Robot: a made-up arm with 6 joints. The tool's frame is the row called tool. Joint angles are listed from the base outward. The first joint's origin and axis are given. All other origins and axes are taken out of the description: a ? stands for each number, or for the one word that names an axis. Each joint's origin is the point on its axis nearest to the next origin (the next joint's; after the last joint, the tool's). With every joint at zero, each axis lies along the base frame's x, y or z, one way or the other. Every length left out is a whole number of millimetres.
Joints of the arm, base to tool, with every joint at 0 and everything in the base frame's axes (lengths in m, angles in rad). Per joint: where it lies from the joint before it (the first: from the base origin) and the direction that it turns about. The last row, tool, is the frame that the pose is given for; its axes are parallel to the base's.
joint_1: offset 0.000 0.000 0.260 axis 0 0 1
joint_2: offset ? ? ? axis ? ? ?
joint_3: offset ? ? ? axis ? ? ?
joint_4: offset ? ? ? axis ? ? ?
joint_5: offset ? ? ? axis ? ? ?
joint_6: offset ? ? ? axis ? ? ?
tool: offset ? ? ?
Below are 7 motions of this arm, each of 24 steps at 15 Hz.
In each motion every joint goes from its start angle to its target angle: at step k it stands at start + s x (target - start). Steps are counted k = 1, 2, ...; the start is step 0. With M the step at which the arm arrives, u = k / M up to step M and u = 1 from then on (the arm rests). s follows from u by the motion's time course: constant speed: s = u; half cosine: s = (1 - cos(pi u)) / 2; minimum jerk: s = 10 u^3 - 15 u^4 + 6 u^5.
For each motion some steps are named. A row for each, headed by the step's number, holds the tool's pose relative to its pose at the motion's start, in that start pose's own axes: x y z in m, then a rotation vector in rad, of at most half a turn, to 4 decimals.
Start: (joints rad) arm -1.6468 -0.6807 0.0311 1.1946 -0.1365 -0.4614
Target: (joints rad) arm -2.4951 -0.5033 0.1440 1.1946 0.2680 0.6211
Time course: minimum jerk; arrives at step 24
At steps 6, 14, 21, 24:
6: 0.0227 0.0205 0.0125 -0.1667 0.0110 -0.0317
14: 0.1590 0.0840 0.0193 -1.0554 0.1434 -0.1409
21: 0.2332 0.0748 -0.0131 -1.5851 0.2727 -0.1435
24: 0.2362 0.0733 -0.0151 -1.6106 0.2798 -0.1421

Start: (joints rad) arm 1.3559 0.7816 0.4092 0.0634 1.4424 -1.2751
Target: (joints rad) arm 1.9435 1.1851 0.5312 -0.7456 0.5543 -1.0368
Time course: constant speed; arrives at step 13
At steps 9, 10, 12, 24:
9: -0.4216 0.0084 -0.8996 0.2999 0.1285 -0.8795
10: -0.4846 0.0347 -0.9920 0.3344 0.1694 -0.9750
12: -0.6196 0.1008 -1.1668 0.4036 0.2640 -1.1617
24: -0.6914 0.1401 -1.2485 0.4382 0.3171 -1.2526

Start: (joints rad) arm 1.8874 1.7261 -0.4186 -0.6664 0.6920 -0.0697
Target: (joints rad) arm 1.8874 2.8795 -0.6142 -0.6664 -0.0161 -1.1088
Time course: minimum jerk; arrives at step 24
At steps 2, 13, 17, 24:
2: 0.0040 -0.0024 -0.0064 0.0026 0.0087 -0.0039
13: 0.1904 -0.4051 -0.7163 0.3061 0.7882 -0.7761
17: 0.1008 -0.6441 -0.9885 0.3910 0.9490 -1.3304
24: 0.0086 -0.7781 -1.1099 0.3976 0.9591 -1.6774

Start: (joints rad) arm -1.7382 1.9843 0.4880 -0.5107 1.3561 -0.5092
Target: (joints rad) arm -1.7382 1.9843 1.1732 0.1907 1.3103 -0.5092
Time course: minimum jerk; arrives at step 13
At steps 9, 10, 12, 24:
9: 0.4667 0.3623 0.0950 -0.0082 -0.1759 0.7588
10: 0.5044 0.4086 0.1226 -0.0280 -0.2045 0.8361
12: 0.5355 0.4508 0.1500 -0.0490 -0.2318 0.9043
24: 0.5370 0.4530 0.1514 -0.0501 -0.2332 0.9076

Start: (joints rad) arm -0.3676 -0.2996 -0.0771 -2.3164 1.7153 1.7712
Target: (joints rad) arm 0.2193 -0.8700 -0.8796 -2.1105 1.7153 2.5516
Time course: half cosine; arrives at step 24
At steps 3, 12, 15, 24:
3: 0.0050 -0.0299 -0.0219 -0.0503 -0.0081 0.0086
12: 0.1749 -0.3831 -0.2535 -0.6524 -0.1453 0.1032
15: 0.2987 -0.5104 -0.3332 -0.8955 -0.2247 0.1342
24: 0.5500 -0.6733 -0.4488 -1.2756 -0.3834 0.1686

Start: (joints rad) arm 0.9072 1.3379 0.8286 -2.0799 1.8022 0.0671
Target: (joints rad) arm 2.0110 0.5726 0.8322 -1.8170 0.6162 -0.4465
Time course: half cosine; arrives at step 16
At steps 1, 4, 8, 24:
1: -0.0249 0.0005 0.0133 0.0085 0.0226 0.0085
4: -0.3618 -0.0107 0.2327 0.1207 0.3517 0.1145
8: -1.0035 -0.1434 1.0197 0.3183 1.2496 0.2467
24: -1.1418 -0.3050 2.3407 0.3078 2.5427 0.0411

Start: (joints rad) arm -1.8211 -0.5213 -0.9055 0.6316 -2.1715 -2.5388
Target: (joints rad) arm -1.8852 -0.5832 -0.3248 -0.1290 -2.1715 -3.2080
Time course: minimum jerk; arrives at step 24
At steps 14, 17, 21, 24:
14: -0.1049 0.0297 0.2984 0.3041 0.5476 -0.3431
17: -0.1206 0.0205 0.3936 0.3589 0.6917 -0.4577
21: -0.1275 0.0088 0.4611 0.3855 0.7866 -0.5394
24: -0.1281 0.0072 0.4691 0.3879 0.7974 -0.5491

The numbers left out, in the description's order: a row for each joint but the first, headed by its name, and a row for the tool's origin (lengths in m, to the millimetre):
joint_2: xyz 0.000 0.000 0.000, axis 0 1 0
joint_3: xyz 0.000 0.000 1.454, axis 0 -1 0
joint_4: xyz 0.960 0.000 0.000, axis -1 0 0
joint_5: xyz 0.000 -0.115 0.000, axis 0 -1 0
joint_6: xyz 0.000 0.000 0.000, axis -1 0 0
tool: xyz 0.000 0.000 0.000

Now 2 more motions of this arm.
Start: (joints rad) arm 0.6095 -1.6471 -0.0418 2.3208 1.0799 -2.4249
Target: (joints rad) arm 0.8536 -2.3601 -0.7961 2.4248 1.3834 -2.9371
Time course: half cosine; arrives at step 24
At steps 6, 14, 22, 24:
6: -0.0940 0.0407 -0.1242 0.0889 0.0272 0.0424
14: -0.3012 0.1422 -0.5990 0.3742 0.1378 0.1725
22: -0.3354 0.1929 -0.9787 0.5736 0.2394 0.2563
24: -0.3343 0.1950 -0.9970 0.5830 0.2448 0.2600

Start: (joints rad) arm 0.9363 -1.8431 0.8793 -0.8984 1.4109 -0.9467
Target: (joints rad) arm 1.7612 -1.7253 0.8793 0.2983 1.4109 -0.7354
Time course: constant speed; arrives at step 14
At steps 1, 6, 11, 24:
1: 0.0985 -0.0438 0.0894 -0.0659 0.0228 0.0601
6: 0.5252 -0.1878 0.6122 -0.4296 0.1463 0.3099
11: 0.8141 -0.2102 1.2214 -0.8251 0.2959 0.4675
24: 0.9107 -0.1712 1.6056 -1.0627 0.4035 0.5147

